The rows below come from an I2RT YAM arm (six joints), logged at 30 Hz.
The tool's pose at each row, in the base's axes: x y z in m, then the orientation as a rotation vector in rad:
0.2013 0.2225 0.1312 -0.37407 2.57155 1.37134
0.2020 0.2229 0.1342 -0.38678 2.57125 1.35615
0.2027 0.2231 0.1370 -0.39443 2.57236 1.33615
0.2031 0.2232 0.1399 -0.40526 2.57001 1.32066
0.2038 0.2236 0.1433 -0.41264 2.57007 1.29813
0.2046 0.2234 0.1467 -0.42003 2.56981 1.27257
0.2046 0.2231 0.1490 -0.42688 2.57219 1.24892
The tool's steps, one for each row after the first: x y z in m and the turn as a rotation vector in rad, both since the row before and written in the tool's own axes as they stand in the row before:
-0.0016 0.0023 -0.0013 0.00867 0.00066 -0.01104
-0.0015 0.0021 -0.0013 0.01254 -0.00161 -0.00895
-0.0013 0.0021 -0.0015 0.00865 -0.00162 -0.01103
-0.0018 0.0026 -0.0016 0.01408 -0.00296 -0.00990
-0.0018 0.0021 -0.0021 0.01607 -0.00384 -0.01081
-0.0007 0.0015 -0.0016 0.01538 -0.00126 -0.00877

